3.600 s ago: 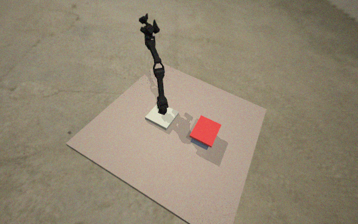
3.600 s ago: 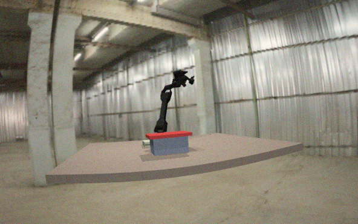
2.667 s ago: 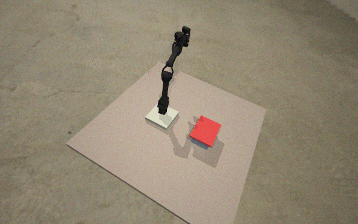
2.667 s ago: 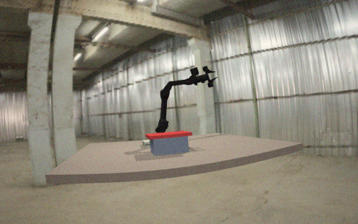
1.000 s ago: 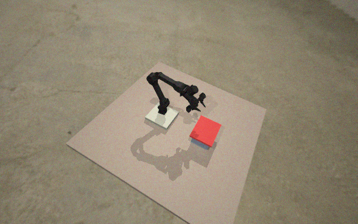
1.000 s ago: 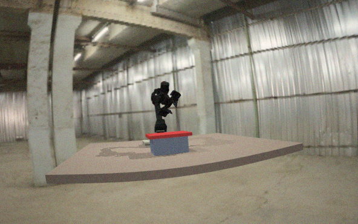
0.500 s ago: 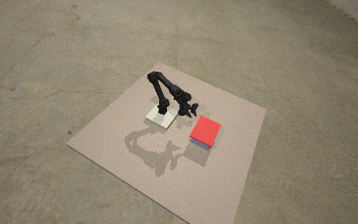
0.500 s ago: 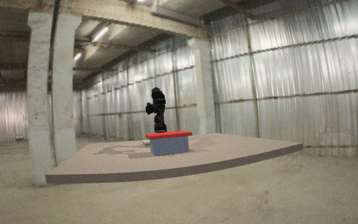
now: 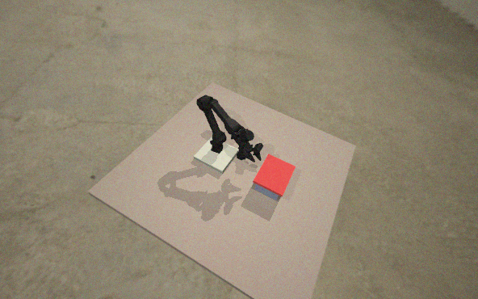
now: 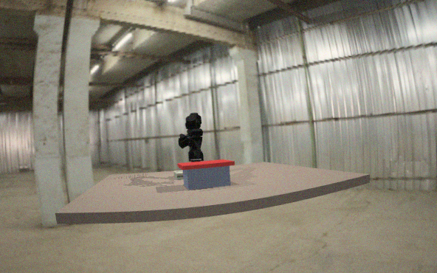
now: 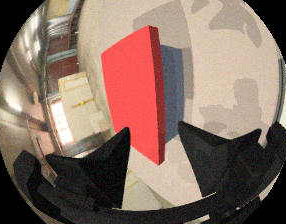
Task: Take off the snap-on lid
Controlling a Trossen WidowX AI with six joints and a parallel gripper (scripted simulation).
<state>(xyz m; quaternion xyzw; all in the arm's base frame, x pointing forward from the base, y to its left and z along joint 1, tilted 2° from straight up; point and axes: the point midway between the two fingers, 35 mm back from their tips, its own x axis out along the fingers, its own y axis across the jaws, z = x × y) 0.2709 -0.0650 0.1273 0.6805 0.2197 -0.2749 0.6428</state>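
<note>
The red lid lies 120 mm ahead of my gripper tip, 10 mm to the right of it and 40 mm below it. The rest, counted from my gripper tip: blue storage box (120 mm ahead, 10 mm to the right, 90 mm below).
</note>
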